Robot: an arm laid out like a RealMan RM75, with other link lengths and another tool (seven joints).
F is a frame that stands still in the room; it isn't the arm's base.
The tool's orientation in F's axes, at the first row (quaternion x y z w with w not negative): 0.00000, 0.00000, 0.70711, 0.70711
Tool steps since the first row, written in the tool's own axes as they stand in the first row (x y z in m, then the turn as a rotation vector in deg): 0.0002, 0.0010, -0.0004, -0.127, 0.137, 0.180; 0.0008, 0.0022, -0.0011, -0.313, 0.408, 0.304; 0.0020, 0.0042, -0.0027, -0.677, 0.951, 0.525; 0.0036, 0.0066, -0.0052, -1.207, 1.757, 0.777; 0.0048, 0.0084, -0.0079, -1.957, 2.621, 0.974; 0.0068, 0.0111, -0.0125, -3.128, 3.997, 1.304; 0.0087, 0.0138, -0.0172, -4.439, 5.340, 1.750; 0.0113, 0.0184, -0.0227, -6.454, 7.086, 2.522
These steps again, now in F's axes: -0.0010, 0.0002, -0.0004, -0.137, -0.127, 0.180; -0.0022, 0.0008, -0.0011, -0.408, -0.313, 0.304; -0.0042, 0.0020, -0.0027, -0.951, -0.677, 0.525; -0.0066, 0.0036, -0.0052, -1.757, -1.207, 0.777; -0.0084, 0.0048, -0.0079, -2.621, -1.957, 0.974; -0.0111, 0.0068, -0.0125, -3.997, -3.128, 1.304; -0.0138, 0.0087, -0.0172, -5.340, -4.439, 1.750; -0.0184, 0.0113, -0.0227, -7.086, -6.454, 2.522
